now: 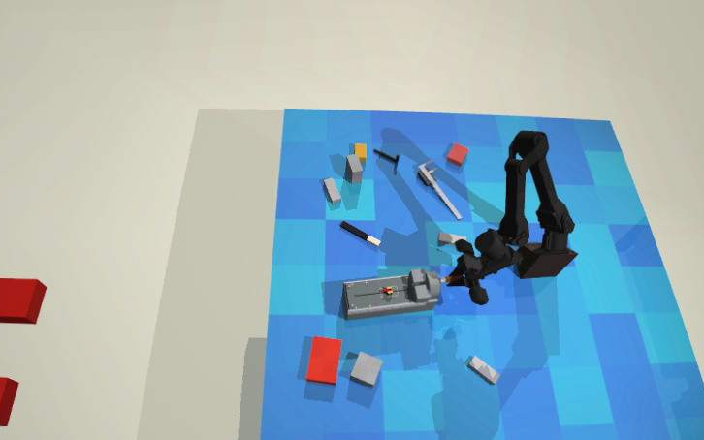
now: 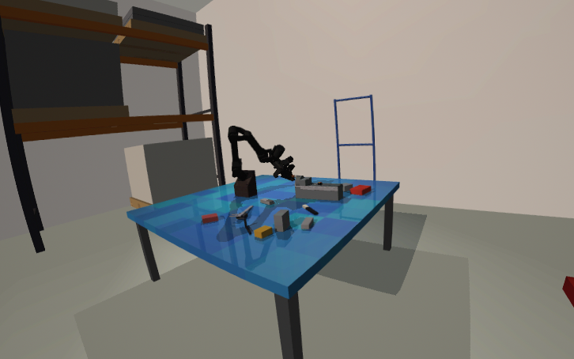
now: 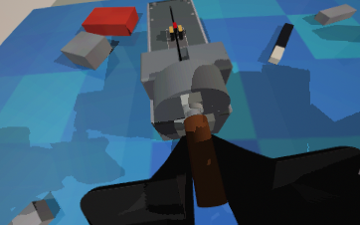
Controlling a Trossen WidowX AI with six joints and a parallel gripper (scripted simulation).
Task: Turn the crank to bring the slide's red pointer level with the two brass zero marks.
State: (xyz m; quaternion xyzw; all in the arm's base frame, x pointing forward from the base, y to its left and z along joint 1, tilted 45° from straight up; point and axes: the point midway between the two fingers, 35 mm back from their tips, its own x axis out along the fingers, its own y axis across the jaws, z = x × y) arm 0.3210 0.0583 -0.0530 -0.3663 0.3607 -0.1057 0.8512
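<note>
My gripper tip is now 30 mm below the brown crank handle and 20 mm past it. From my gripper tip the other things lie so: red block: 530 mm to the right, 150 mm behind, 80 mm below; red pointer: 170 mm ahead, 10 mm to the left, 10 mm below; black key: 520 mm to the right, 90 mm ahead, 80 mm below.
</note>
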